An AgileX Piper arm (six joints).
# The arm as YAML. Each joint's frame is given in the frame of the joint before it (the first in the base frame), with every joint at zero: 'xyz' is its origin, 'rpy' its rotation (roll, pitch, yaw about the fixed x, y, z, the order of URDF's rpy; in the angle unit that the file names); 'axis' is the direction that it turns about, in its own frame. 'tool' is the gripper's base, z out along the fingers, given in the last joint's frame.
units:
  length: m
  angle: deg
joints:
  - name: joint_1
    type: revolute
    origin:
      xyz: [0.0, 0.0, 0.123]
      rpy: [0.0, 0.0, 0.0]
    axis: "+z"
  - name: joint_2
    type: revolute
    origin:
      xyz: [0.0, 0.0, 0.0]
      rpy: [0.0, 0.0, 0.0]
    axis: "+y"
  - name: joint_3
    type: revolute
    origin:
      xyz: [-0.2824, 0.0, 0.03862]
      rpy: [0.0, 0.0, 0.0]
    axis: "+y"
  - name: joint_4
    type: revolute
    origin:
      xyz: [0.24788, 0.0, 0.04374]
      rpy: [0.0, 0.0, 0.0]
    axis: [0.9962, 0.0, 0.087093]
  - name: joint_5
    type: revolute
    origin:
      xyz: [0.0, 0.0, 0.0]
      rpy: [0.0, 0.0, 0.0]
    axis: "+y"
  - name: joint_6
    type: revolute
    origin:
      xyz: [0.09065, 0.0, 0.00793]
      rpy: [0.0, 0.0, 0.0]
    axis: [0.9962, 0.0, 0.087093]
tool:
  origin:
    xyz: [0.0, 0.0, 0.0]
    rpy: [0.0, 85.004, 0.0]
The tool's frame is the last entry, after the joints.
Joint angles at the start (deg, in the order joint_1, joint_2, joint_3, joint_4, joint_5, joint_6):
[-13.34, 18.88, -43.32, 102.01, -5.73, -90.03]
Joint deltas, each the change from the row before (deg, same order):
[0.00, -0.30, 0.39, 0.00, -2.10, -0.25]
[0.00, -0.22, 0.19, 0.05, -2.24, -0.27]
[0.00, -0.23, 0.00, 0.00, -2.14, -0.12]
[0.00, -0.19, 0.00, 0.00, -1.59, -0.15]
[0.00, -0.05, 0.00, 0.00, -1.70, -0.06]
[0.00, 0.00, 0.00, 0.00, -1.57, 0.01]
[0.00, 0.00, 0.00, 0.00, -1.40, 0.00]
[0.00, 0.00, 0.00, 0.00, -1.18, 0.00]
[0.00, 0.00, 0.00, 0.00, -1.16, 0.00]
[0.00, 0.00, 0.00, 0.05, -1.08, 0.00]
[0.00, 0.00, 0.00, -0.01, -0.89, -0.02]
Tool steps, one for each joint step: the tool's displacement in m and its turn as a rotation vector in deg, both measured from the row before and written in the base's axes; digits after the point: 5 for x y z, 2 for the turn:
[-0.00112, -0.00306, -0.00258, 0.90, 0.36, -1.91]
[-0.00147, -0.00318, -0.00175, 0.97, 0.26, -2.01]
[-0.00218, -0.00283, -0.00081, 0.96, 0.02, -1.88]
[-0.00178, -0.00205, -0.00063, 0.66, 0.02, -1.42]
[-0.00116, -0.00235, -0.00079, 0.83, 0.13, -1.47]
[-0.00089, -0.00219, -0.00078, 0.83, 0.14, -1.33]
[-0.00084, -0.00193, -0.00072, 0.73, 0.13, -1.19]
[-0.00074, -0.00161, -0.00063, 0.62, 0.11, -1.00]
[-0.00075, -0.00156, -0.00063, 0.61, 0.11, -0.98]
[-0.00071, -0.00143, -0.00063, 0.61, 0.09, -0.89]
[-0.00062, -0.00117, -0.00050, 0.44, 0.09, -0.77]

